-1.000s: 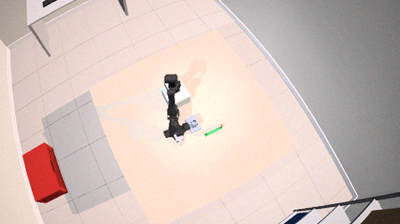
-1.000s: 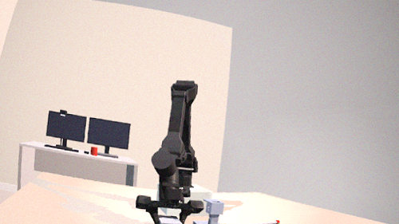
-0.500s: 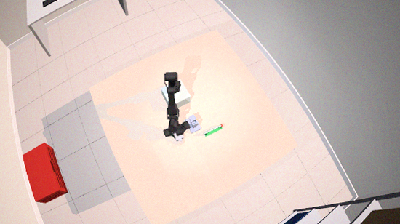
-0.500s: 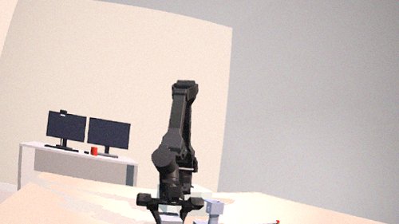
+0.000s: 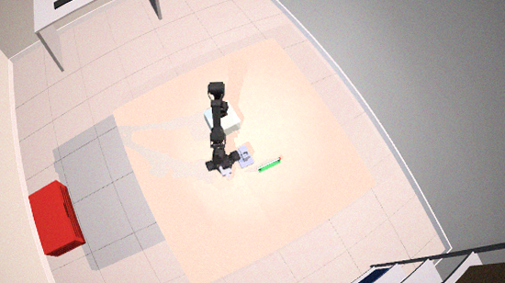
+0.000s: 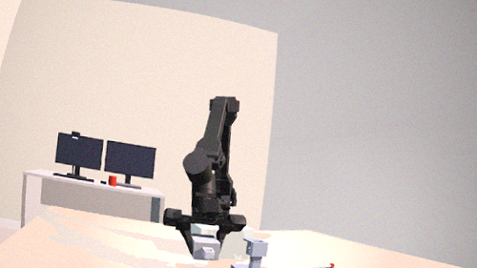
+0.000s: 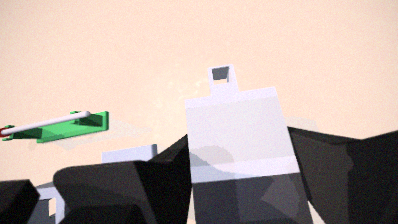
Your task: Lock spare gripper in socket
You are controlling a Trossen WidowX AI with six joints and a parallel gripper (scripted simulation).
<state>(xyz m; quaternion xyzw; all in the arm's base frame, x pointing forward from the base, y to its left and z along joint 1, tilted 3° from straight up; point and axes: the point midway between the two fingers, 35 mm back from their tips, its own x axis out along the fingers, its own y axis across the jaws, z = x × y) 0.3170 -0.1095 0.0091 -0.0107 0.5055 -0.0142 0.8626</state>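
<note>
The socket lies 50 mm behind my gripper tip, 140 mm to the left of it and 20 mm below it. Also, from my gripper tip: spare gripper (10 mm above); then green rack (40 mm ahead, 250 mm to the left, 40 mm below).
</note>
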